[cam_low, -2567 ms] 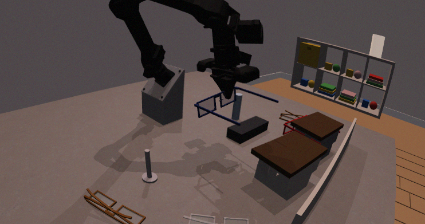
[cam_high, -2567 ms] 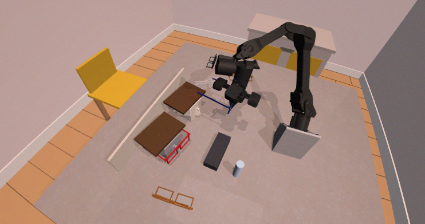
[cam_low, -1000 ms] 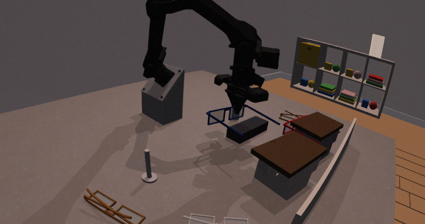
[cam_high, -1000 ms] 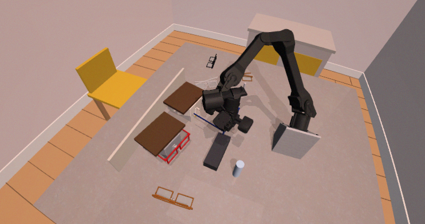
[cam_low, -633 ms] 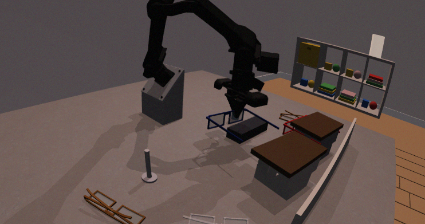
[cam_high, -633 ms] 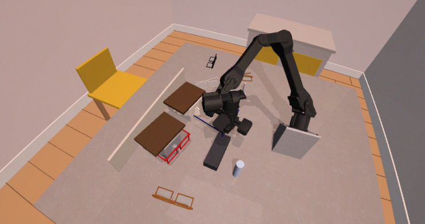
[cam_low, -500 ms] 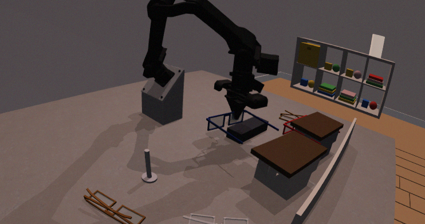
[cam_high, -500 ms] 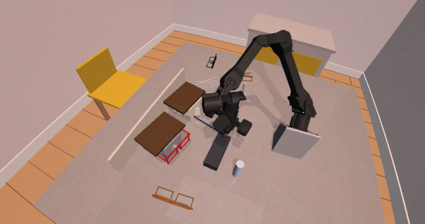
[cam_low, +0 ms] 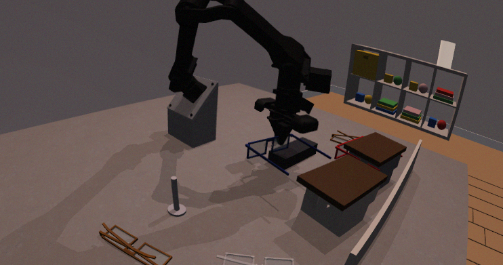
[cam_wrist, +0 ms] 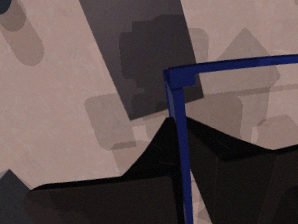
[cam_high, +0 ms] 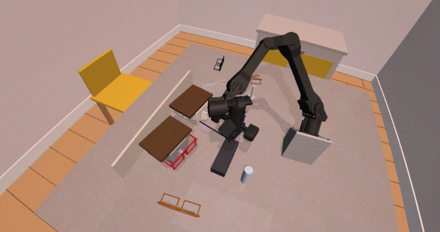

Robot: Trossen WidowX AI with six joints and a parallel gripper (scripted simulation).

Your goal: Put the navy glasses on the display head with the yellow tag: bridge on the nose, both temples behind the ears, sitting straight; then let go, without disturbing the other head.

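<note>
Now: gripper tip 8 cm to the right of the dark box and 5 cm above it. The rest, counted from my gripper tip: long beige board 34 cm ahead, 5 cm to the left, 1 cm below.
</note>
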